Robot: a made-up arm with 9 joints. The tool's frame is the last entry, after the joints.
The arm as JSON. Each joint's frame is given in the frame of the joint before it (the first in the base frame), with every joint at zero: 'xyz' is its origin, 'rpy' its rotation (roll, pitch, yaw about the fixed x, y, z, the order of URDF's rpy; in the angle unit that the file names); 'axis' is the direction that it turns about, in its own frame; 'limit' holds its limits. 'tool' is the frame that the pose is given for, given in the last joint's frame.
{
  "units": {
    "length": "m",
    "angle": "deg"
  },
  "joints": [
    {
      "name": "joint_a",
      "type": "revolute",
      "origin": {
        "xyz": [
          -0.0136,
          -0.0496,
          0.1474
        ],
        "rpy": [
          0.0,
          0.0,
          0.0
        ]
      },
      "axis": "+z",
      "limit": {
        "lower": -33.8,
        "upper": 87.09
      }
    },
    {
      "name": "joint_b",
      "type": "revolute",
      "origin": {
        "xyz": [
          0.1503,
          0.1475,
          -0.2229
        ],
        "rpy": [
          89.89,
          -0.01,
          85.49
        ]
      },
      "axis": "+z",
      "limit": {
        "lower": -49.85,
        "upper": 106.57
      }
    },
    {
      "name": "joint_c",
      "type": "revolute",
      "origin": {
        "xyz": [
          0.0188,
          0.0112,
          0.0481
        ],
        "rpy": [
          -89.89,
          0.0,
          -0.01
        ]
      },
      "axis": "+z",
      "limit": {
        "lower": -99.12,
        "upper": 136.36
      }
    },
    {
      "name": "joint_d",
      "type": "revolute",
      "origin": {
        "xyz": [
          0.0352,
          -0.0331,
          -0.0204
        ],
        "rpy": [
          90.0,
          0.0,
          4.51
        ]
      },
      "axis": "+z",
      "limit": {
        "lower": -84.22,
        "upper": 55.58
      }
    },
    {
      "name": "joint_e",
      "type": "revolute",
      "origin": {
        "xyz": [
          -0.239,
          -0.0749,
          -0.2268
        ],
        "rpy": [
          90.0,
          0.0,
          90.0
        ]
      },
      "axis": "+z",
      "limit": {
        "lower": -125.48,
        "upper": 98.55
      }
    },
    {
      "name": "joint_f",
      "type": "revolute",
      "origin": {
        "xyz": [
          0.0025,
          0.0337,
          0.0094
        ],
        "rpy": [
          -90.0,
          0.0,
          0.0
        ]
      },
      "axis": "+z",
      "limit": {
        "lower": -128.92,
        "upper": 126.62
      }
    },
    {
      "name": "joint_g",
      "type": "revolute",
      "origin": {
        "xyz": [
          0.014,
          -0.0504,
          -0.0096
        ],
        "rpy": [
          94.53,
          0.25,
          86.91
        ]
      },
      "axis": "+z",
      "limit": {
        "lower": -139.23,
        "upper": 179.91
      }
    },
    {
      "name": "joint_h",
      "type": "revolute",
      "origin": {
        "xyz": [
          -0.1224,
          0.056,
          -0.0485
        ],
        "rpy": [
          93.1,
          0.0,
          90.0
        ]
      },
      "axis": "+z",
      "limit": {
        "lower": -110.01,
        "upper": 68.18
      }
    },
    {
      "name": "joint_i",
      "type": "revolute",
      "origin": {
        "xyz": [
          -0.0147,
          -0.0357,
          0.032
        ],
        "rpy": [
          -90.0,
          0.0,
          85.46
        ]
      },
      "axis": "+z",
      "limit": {
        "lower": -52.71,
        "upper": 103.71
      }
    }
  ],
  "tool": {
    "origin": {
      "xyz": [
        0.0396,
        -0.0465,
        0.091
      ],
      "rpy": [
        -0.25,
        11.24,
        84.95
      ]
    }
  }
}
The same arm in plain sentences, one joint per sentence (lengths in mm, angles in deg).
The arm has nine revolute joints in a row. What follows holds with every joint at zero, and every direction is one of the base frame's.
The first joint lies 13.6 mm along -x and 49.6 mm along -y and 147.4 mm along +z from the base frame's origin and turns about +z, from -33.80 to 87.09 deg.
The second joint lies 150.3 mm along +x and 147.5 mm along +y and 222.9 mm along -z from the first joint and turns about the direction (0.996904, -0.0786, 0.0019), from -49.85 to 106.57 deg.
The third joint lies 49.4 mm along +x and 15.0 mm along +y and 11.3 mm along +z from the second joint and turns about +z, from -99.12 to 136.36 deg.
The fourth joint lies 35.8 mm along +x and 32.5 mm along +y and 20.4 mm along -z from the third joint and turns about +x, from -84.22 to 55.58 deg.
The fifth joint lies 226.8 mm along -x and 239.0 mm along -y and 74.9 mm along -z from the fourth joint and turns about +y, from -125.48 to 98.55 deg.
The sixth joint lies 33.7 mm along +x and 9.4 mm along +y and 2.5 mm along +z from the fifth joint and turns about +x, from -128.92 to 126.62 deg.
The seventh joint lies 9.6 mm along -x and 50.4 mm along +y and 14.0 mm along +z from the sixth joint and turns about the direction (-0.079, 0.0541, 0.995405), from -139.23 to 179.91 deg.
The eighth joint lies 60.2 mm along +x and 119.6 mm along +y and 50.4 mm along -z from the seventh joint and turns about the direction (-0.0001, -1, 0), from -110.01 to 68.18 deg.
The ninth joint lies 11.8 mm along -x and 32.0 mm along -y and 36.8 mm along -z from the eighth joint and turns about the direction (-1, 0.0001, 0.0001), from -52.71 to 103.71 deg.
The tool frame, which is the frame that the pose is given for, lies 91.0 mm along -x and 46.5 mm along -y and 39.6 mm along +z from the ninth joint; its axes are the base frame's turned by roll -89.26, pitch -4.95 and yaw 78.71 deg (as in URDF: about the fixed x, then y, then z).

